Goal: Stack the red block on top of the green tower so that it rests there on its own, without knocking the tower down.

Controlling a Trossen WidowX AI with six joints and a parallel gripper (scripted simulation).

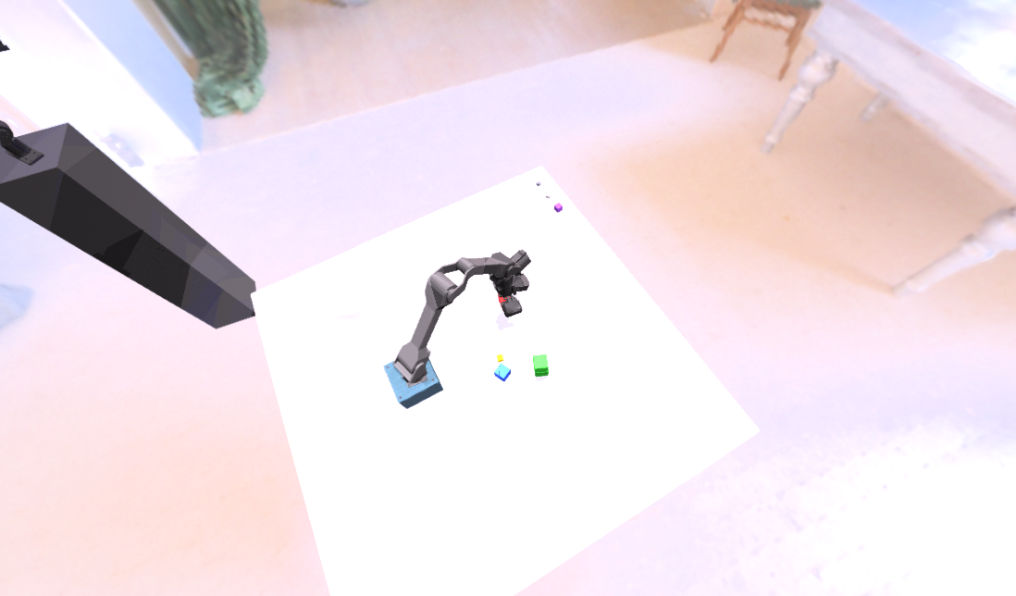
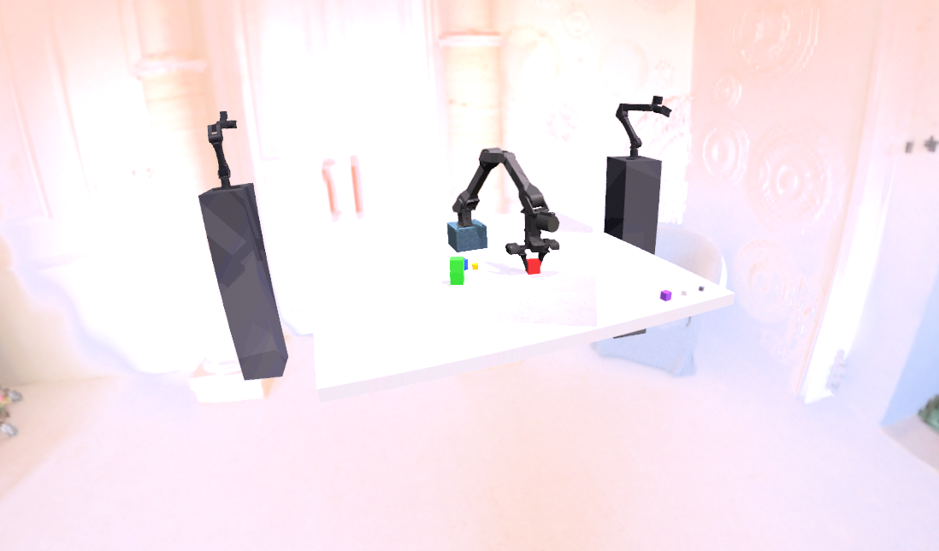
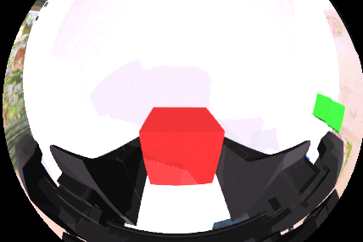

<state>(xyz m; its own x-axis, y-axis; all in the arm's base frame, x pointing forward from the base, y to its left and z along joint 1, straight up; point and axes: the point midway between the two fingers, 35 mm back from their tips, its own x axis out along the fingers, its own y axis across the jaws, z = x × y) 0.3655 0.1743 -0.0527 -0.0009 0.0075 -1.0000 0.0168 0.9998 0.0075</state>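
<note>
Right now the blue block is 11 cm behind my gripper tip, 24 cm to the right of it and 1 cm above it. From my gripper tip the other things lie so: red block: 1 cm above; then yellow block: 9 cm behind, 19 cm to the right; then purple cube: 35 cm ahead, 33 cm to the left.
</note>
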